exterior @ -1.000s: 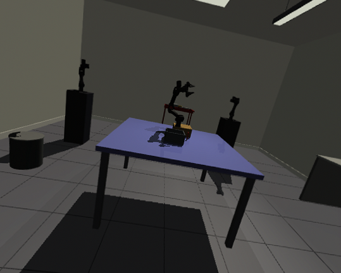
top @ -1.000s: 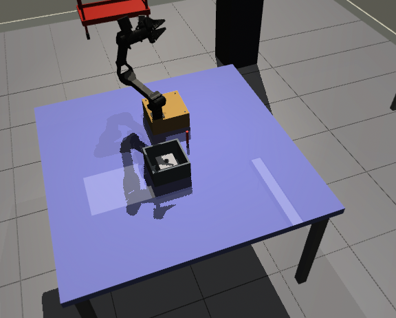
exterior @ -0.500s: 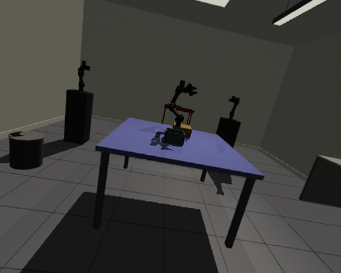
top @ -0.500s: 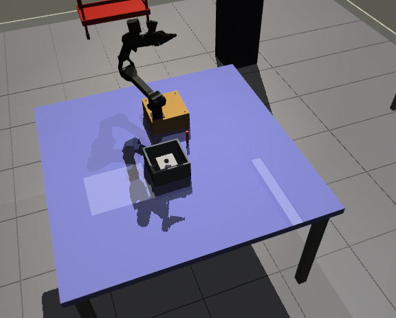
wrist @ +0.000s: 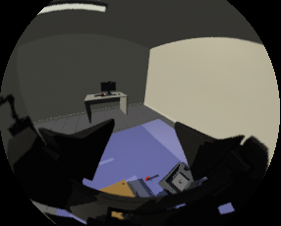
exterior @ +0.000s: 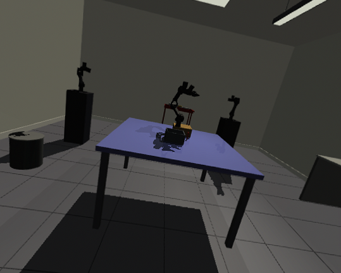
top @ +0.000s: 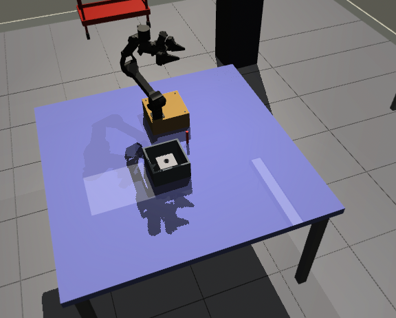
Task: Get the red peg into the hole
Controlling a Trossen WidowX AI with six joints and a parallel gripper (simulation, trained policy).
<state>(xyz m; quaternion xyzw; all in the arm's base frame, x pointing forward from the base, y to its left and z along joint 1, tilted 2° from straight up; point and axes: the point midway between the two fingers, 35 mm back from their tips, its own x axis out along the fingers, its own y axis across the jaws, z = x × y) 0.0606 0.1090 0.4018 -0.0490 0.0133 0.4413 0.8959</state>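
My gripper tip is 460 mm above the red peg, 80 mm short of it and 20 mm to the left of it. Round my gripper tip: pale plate 450 mm below, 220 mm ahead, 190 mm to the right; dark box 470 mm below, 220 mm ahead, 190 mm to the right.
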